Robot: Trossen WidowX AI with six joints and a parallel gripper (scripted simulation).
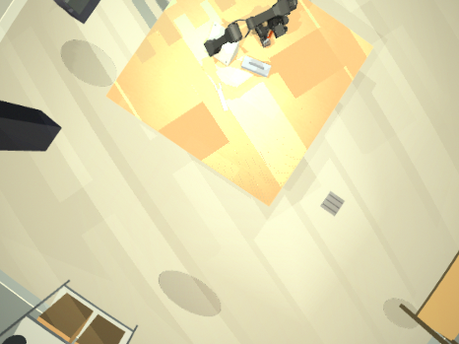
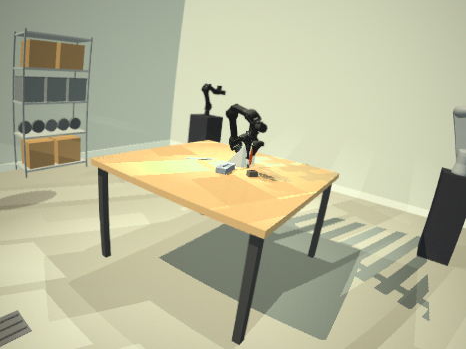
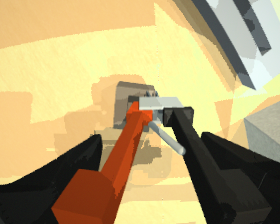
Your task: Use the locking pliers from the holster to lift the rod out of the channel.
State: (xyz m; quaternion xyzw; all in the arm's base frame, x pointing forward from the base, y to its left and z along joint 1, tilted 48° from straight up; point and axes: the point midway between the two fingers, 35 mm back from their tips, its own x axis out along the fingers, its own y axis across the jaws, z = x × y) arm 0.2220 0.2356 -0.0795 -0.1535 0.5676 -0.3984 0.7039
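The channel block is 4 cm ahead of my gripper tip, 15 cm to the right of it and 12 cm below it. From my gripper tip the other things lie so: orange handle: 1 cm ahead, 1 cm to the left; then small grey holster: 1 cm behind, 2 cm to the left, 13 cm below.
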